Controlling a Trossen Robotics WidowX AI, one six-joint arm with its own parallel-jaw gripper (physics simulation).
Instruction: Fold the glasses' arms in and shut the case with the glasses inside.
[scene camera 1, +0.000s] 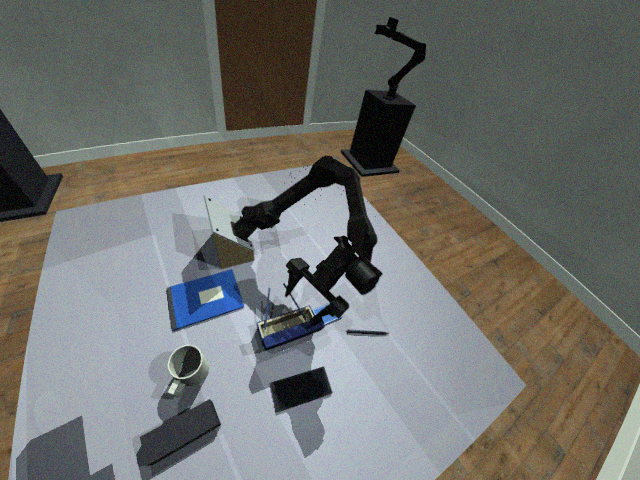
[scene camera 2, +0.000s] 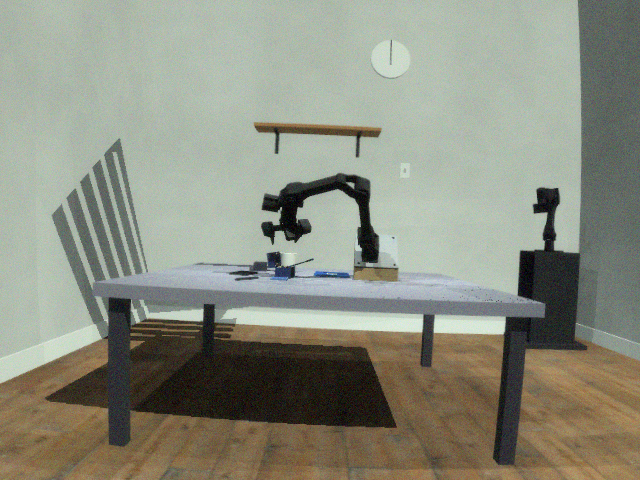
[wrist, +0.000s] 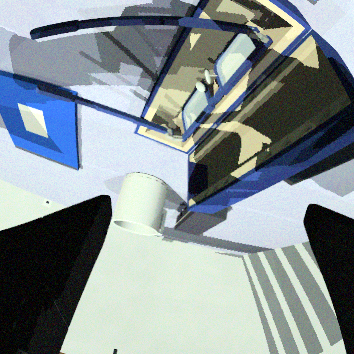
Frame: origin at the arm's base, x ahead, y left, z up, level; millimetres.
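Where they show: gripper, fingertip midpoint: (scene camera 1: 297, 309) (scene camera 2: 283, 243) (wrist: 213, 211); arm's base, origin of the base link: (scene camera 1: 239, 232) (scene camera 2: 370, 256).
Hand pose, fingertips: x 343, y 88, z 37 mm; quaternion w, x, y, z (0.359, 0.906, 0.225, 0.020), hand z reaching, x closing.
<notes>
Each offset is from my fingertips to the top centre of the thing. "pt": to the spot under its first point.
The blue case (scene camera 1: 292, 336) (scene camera 2: 284, 271) (wrist: 163, 143) stands open on the table, its lid {39 mm ahead, 20 mm right, 36 mm down} (scene camera 2: 272, 259) (wrist: 260, 120) raised on the side away from the glasses' arms. The glasses {pt 3 mm ahead, 5 mm left, 109 mm down} (wrist: 234, 59) sit in the cream-lined base, lenses along the hinge side. Both of their arms stick out unfolded: one arm (scene camera 1: 268, 305) (wrist: 107, 110) and the other arm (scene camera 1: 294, 299) (wrist: 125, 21) rise past the open side of the base. My gripper (scene camera 1: 299, 308) (scene camera 2: 284, 241) (wrist: 213, 211) is open and empty, above the case. In scene camera 1 one finger hides part of the case's right end.
A blue book {180 mm back, 236 mm right, 125 mm down} (scene camera 1: 180, 310) (scene camera 2: 331, 274) (wrist: 62, 137), white mug {pt 51 mm ahead, 261 mm right, 51 mm down} (scene camera 1: 200, 367) (wrist: 142, 200), dark box {161 mm ahead, 333 mm right, 98 mm down} (scene camera 1: 180, 434) (wrist: 207, 220), black phone {166 mm ahead, 37 mm right, 125 mm down} (scene camera 1: 300, 390), pen {93 mm ahead, 216 mm left, 124 mm down} (scene camera 1: 367, 332) and light blue cloth {10 mm back, 115 mm left, 128 mm down} (scene camera 1: 331, 316) lie around the case. A wood-and-white stand (scene camera 1: 235, 251) (scene camera 2: 375, 273) is near my arm's base.
</notes>
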